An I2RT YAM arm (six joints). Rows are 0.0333 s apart.
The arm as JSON. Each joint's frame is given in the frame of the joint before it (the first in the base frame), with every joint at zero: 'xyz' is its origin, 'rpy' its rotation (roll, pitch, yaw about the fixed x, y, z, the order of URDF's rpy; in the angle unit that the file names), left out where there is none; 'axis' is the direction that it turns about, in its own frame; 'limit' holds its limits. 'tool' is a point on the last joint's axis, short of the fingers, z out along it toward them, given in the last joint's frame.
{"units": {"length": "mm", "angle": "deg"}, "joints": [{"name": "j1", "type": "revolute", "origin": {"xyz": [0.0, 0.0, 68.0]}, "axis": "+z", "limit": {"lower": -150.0, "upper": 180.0}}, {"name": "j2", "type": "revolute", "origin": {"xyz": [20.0, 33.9, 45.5]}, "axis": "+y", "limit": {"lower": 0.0, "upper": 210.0}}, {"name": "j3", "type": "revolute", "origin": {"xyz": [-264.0, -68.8, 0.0]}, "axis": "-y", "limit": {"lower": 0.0, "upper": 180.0}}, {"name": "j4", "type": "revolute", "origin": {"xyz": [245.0, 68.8, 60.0]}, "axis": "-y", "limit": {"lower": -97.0, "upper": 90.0}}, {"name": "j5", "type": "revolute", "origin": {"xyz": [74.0, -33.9, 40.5]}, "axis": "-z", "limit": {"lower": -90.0, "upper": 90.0}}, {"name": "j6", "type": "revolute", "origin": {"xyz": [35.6, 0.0, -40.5]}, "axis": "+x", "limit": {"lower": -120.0, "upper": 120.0}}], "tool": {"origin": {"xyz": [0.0, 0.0, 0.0], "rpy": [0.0, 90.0, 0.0]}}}
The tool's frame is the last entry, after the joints.
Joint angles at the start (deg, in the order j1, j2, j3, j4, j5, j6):
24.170, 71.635, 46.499, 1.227, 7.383, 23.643
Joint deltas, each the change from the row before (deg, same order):
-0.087, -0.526, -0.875, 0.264, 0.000, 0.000
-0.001, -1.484, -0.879, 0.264, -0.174, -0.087
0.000, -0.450, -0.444, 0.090, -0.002, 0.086
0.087, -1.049, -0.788, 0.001, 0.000, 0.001
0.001, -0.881, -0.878, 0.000, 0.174, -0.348
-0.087, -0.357, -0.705, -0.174, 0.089, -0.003
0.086, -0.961, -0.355, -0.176, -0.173, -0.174
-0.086, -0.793, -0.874, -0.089, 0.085, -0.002
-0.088, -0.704, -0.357, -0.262, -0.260, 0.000
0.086, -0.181, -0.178, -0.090, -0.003, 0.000
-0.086, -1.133, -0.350, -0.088, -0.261, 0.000
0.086, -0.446, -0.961, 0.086, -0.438, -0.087
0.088, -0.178, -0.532, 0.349, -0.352, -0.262
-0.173, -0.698, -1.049, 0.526, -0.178, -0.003
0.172, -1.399, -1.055, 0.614, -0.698, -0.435
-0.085, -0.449, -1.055, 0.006, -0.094, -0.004
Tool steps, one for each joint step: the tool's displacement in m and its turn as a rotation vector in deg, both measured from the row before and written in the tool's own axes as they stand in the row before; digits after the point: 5 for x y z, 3 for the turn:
0.00278, -0.00189, -0.00140, 0.108, 0.049, 0.024
0.00018, -0.00074, -0.00550, -0.504, -0.721, 0.024
0.00105, -0.00066, -0.00149, -0.040, -0.086, 0.098
0.00158, -0.00075, -0.00371, -0.179, -0.210, 0.000
0.00243, -0.00157, -0.00285, 0.158, -0.072, -0.348
0.00315, -0.00197, -0.00079, 0.362, 0.413, -0.037
-0.00017, 0.00010, -0.00362, -0.401, -0.297, -0.152
0.00280, -0.00200, -0.00234, 0.219, 0.095, 0.010
0.00049, -0.00081, -0.00243, -0.196, -0.003, 0.045
0.00084, -0.00002, -0.00059, -0.043, 0.108, -0.044
-0.00095, -0.00039, -0.00412, -0.436, -0.559, 0.117
0.00444, -0.00130, -0.00088, -0.311, 0.591, -0.169
0.00221, -0.00031, -0.00022, -0.399, 0.170, -0.296
0.00307, -0.00216, -0.00164, -0.082, -0.147, 0.082
0.00187, -0.00002, -0.00439, -1.160, -0.558, -0.407
0.00484, -0.00238, -0.00076, 0.214, 0.561, -0.026

